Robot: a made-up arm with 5 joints.
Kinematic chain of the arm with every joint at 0, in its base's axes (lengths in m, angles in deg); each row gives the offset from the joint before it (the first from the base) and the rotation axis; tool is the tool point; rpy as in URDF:
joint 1: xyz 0 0 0.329 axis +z
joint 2: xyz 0 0 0 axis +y
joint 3: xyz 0.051 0 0.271 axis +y
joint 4: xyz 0.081 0 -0.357 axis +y
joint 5: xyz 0.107 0 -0.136 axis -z
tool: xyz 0 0 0 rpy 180 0 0
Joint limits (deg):
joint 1: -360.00..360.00
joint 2: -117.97..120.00
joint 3: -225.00..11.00
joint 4: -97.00..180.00
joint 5: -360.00..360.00
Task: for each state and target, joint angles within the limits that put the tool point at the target. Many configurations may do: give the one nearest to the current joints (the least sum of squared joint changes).
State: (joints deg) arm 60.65 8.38 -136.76 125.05 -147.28
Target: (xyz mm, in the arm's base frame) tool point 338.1 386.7 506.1
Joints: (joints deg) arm 48.84 23.88 -120.65 130.86 -147.28
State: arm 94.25 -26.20 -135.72 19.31 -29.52
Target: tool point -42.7 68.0 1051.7
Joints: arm 122.13 -42.39 -102.97 34.50 -29.52
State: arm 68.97 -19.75 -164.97 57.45 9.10
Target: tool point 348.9 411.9 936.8
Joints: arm 49.73 27.92 -154.80 34.23 9.10
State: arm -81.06 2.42 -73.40 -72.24 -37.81
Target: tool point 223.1 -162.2 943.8
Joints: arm -36.02 -8.52 -97.33 -54.75 -37.81
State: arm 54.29 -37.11 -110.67 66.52 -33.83
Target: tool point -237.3 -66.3 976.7
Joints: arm 15.61 -67.52 -116.69 74.33 -33.83
